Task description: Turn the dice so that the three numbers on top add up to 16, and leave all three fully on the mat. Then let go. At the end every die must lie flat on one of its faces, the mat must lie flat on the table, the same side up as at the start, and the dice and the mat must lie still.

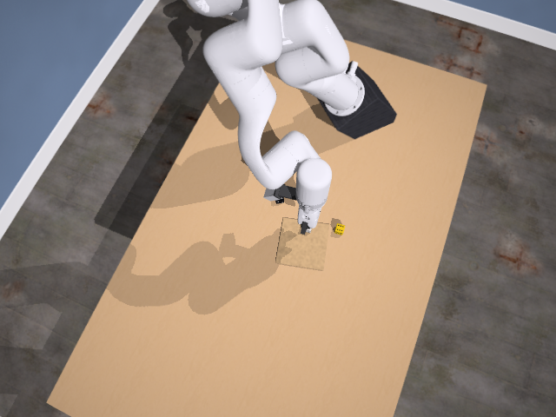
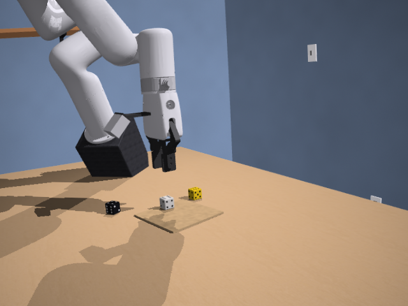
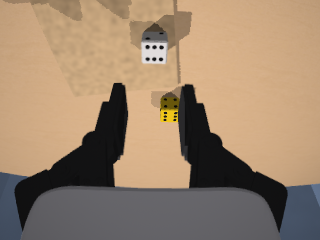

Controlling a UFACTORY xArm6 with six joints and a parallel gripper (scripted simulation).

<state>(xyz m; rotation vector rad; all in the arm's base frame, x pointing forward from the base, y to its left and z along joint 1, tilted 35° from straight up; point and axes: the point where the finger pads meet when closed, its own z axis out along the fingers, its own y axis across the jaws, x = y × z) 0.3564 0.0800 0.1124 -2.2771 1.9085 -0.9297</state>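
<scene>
Right now my hand is 11 cm to the left of the black die, 10 cm above it and 6 cm past it. The rest, counted from my hand: tan mat: 11 cm below, 5 cm ahead; then yellow die: 10 cm below, 9 cm to the left, 3 cm behind; then white die: 10 cm below.
</scene>
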